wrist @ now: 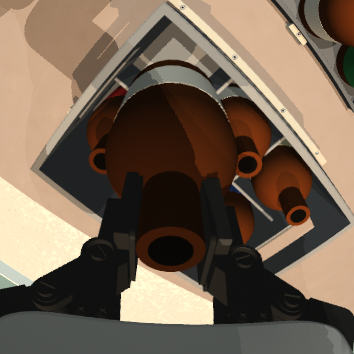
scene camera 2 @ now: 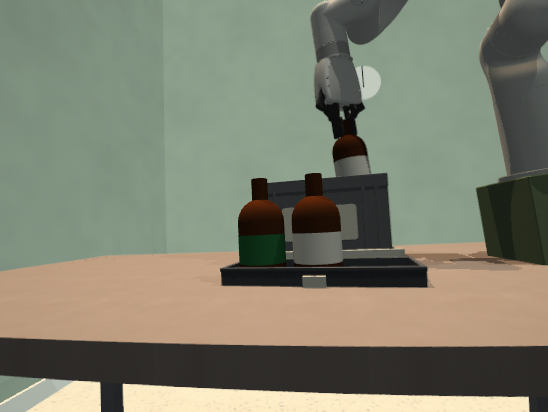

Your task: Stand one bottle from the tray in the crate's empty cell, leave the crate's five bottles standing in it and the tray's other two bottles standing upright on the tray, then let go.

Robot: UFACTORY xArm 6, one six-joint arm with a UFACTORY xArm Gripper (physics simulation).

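Places are measured from the arm's base along level axes (x back, y right, z up), in centimetres.
Where they show: gripper, fingertip midpoint: (wrist: 169, 199) (scene camera 2: 345, 137); arm's base, origin of the base link: (scene camera 2: 539, 177).
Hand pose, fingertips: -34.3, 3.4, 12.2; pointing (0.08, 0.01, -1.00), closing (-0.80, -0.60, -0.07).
Observation:
Each offset is from my fingertips to the top centre of the thing, as dx, dy, dz. "*": to the spot under its first point.
My gripper (scene camera 2: 345, 131) (wrist: 169, 199) is shut on the neck of a brown bottle with a white label {+0.6, -0.3, +3.6} (scene camera 2: 351, 150) (wrist: 170, 130). The bottle leans slightly, and its lower part is hidden behind the wall of the grey crate {-6.4, +3.4, -9.6} (scene camera 2: 375, 215) (wrist: 102, 72). In the wrist view it covers the crate's middle, with its base toward the corner cell at the top. Brown bottles stand around it in the crate: one on the left (wrist: 102, 127), one right of it {-6.9, -1.0, -10.8} (wrist: 250, 125), one further right (wrist: 284, 180) and one partly hidden {-15.1, +8.1, -10.8} (wrist: 242, 215). A fifth is not visible.
The dark tray {* +2.1, -25.8, -26.0} (scene camera 2: 380, 278) stands in front of the crate. On its left part stand upright a green-labelled bottle {-14.7, -19.9, -11.1} (scene camera 2: 261, 232) (wrist: 348, 65) and a white-labelled bottle {-6.0, -20.1, -11.1} (scene camera 2: 316, 230) (wrist: 342, 20). A green block (scene camera 2: 515, 220) under the arm's base is at the right.

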